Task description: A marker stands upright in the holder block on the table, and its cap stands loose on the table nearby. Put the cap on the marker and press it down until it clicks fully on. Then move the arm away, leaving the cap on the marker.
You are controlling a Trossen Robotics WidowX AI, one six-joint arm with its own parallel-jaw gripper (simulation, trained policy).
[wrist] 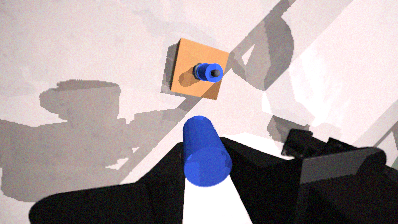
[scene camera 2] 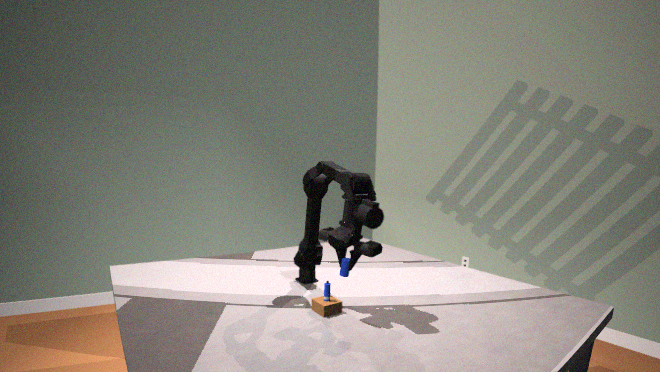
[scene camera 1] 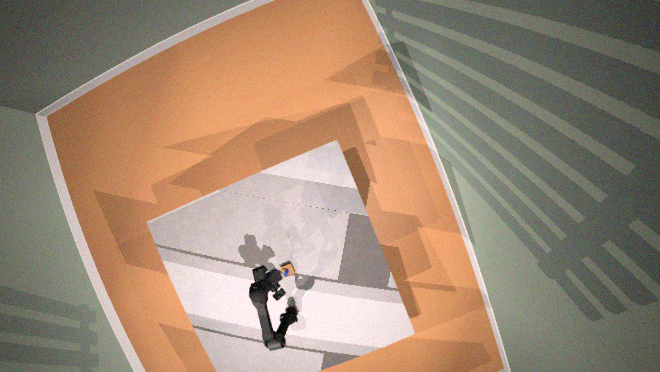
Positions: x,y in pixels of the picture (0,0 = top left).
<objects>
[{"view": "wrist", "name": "gripper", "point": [201,144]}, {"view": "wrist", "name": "blue cap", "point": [207,163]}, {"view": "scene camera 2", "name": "gripper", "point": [345,268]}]
</objects>
